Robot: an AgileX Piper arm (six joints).
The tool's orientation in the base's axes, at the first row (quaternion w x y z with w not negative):
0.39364, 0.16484, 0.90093, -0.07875
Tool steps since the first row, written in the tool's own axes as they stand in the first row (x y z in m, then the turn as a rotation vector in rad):
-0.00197, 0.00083, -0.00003, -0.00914, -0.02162, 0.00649
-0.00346, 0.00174, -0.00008, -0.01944, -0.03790, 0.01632
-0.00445, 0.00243, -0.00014, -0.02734, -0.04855, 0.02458
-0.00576, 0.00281, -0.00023, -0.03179, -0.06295, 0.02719
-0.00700, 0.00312, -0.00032, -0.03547, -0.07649, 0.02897
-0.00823, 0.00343, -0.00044, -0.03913, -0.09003, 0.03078
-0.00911, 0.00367, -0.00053, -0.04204, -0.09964, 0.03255
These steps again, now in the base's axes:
0.00153, 0.00032, 0.00146, 0.00248, -0.02409, 0.00258
0.00277, 0.00083, 0.00258, 0.00990, -0.04437, 0.00369
0.00361, 0.00126, 0.00334, 0.01675, -0.05841, 0.00403
0.00451, 0.00133, 0.00436, 0.01619, -0.07361, 0.00571
0.00535, 0.00135, 0.00533, 0.01488, -0.08759, 0.00737
0.00616, 0.00139, 0.00631, 0.01359, -0.10158, 0.00900
0.00675, 0.00143, 0.00701, 0.01320, -0.11171, 0.01006

